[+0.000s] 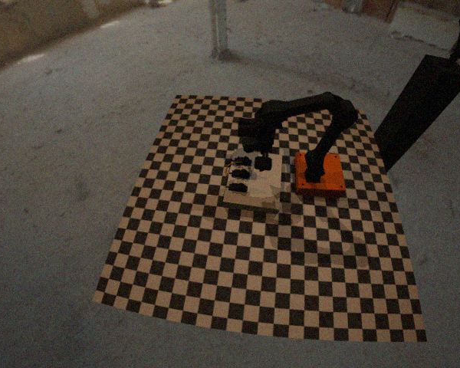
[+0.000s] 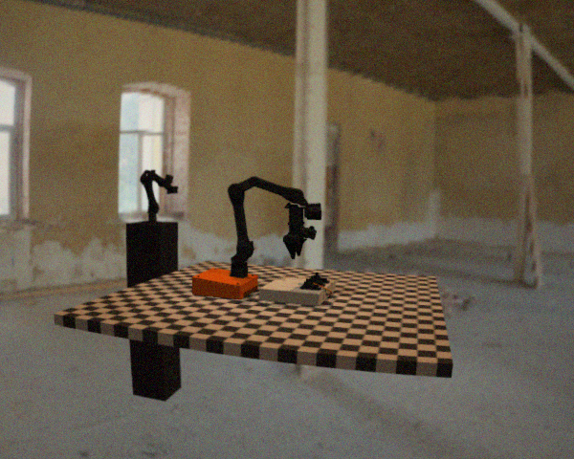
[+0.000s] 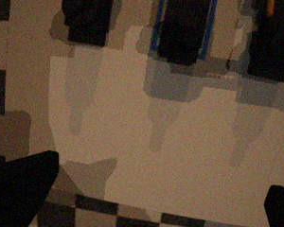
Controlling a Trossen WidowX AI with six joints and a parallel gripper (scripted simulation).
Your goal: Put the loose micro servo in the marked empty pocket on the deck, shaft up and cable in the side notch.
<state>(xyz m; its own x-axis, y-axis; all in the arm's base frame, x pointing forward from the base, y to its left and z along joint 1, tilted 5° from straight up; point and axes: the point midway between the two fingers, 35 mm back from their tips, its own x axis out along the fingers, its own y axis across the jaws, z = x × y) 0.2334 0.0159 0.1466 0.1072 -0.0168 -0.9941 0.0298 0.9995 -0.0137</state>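
The deck is 130 mm below my gripper tip and 20 mm behind it.
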